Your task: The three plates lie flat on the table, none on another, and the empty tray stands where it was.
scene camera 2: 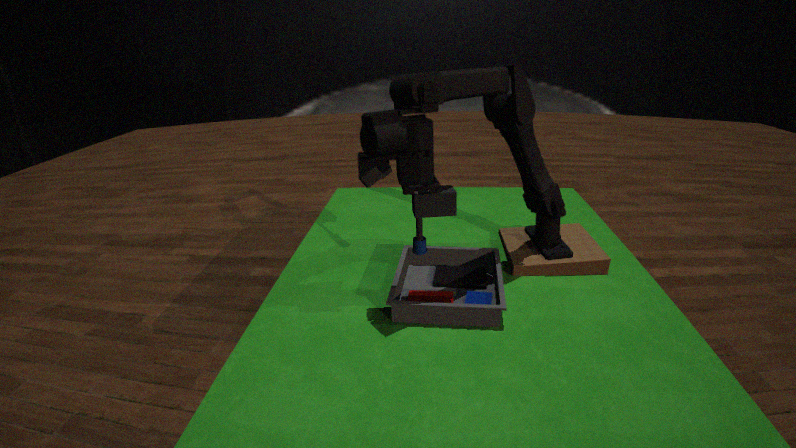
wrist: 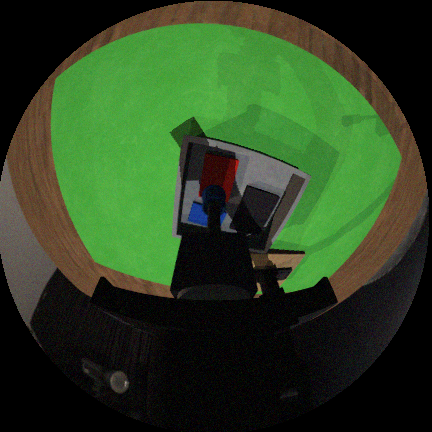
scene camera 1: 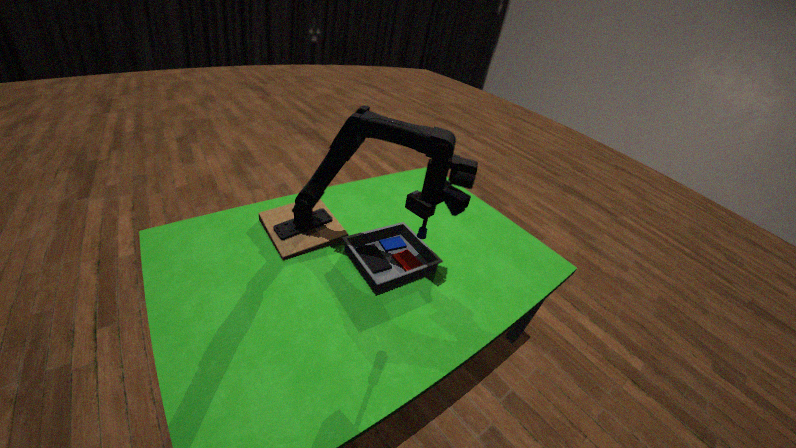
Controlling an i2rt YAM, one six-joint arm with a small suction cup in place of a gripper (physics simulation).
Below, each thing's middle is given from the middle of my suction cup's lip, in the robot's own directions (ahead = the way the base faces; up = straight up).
My suction cup is now 13 cm above the red plate (wrist: 217, 169) and 2 cm past it. From my suction cup the other things lie so: black plate (scene camera 2: 464, 277) (13 cm below, 10 cm to the right, 10 cm behind); then grey tray (scene camera 2: 415, 272) (11 cm below, 6 cm behind, 5 cm to the right).
